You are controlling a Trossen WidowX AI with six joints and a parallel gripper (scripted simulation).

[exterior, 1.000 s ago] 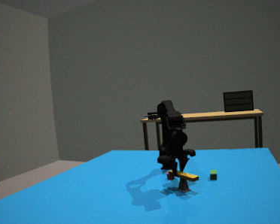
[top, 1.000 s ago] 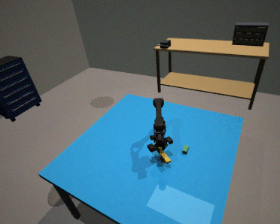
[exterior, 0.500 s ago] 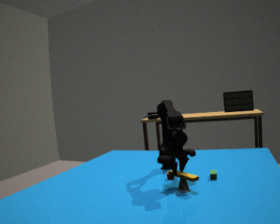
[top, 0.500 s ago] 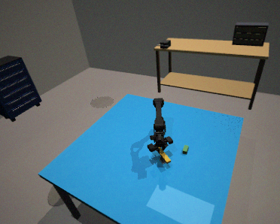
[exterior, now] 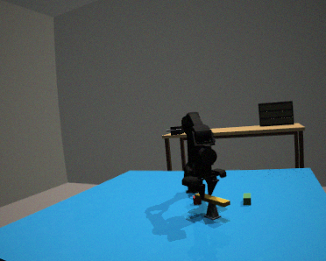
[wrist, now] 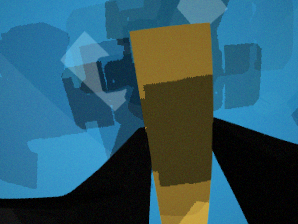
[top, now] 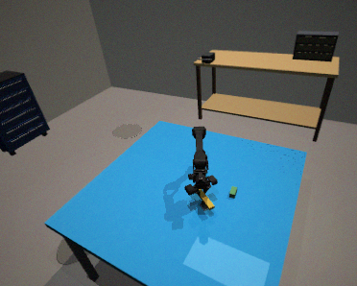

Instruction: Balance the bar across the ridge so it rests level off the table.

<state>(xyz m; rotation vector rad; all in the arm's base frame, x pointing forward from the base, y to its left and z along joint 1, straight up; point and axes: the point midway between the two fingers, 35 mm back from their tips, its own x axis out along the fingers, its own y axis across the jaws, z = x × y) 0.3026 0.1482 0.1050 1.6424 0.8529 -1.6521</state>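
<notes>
The yellow bar is 20 mm ahead of my gripper tip and 30 mm to the left of it. Round my gripper tip: small red block: 120 mm behind, 70 mm to the right, 50 mm below; green block: 140 mm behind, 150 mm to the left, 50 mm below.
</notes>
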